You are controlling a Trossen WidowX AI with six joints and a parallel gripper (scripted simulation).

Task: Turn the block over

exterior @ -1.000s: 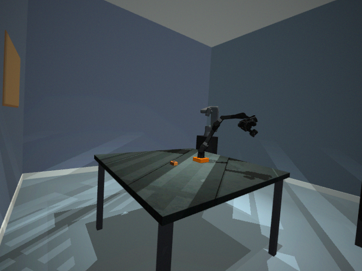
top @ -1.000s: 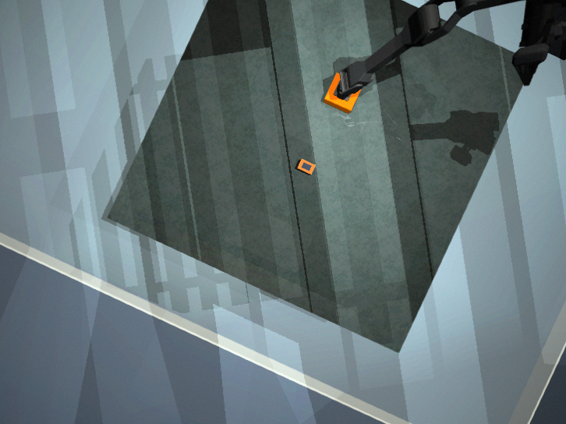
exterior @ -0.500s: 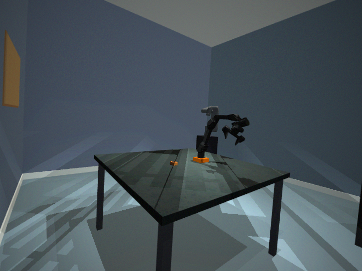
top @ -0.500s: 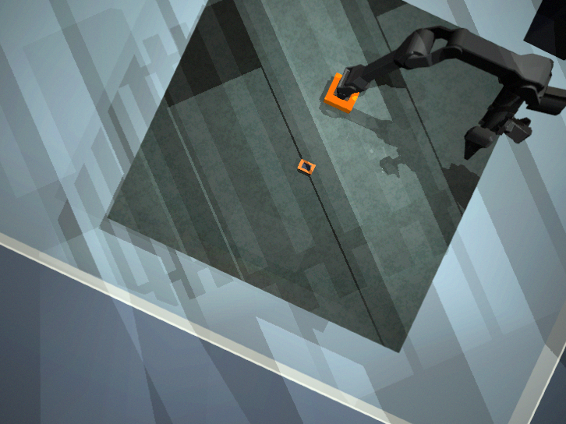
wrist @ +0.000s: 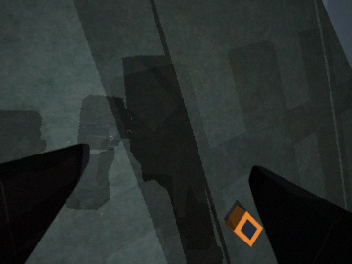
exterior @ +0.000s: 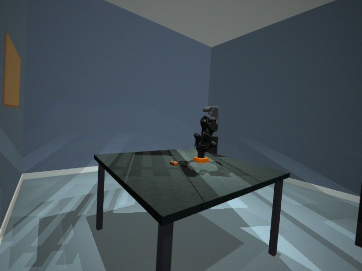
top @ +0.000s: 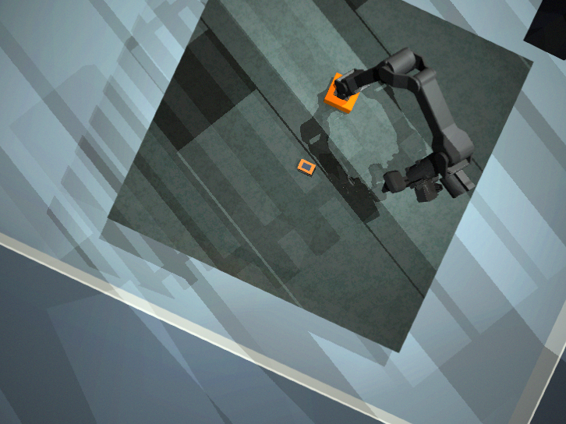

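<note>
Right now my gripper tip is 3 cm short of the block, 28 cm to the left of it and 16 cm above it.
</note>
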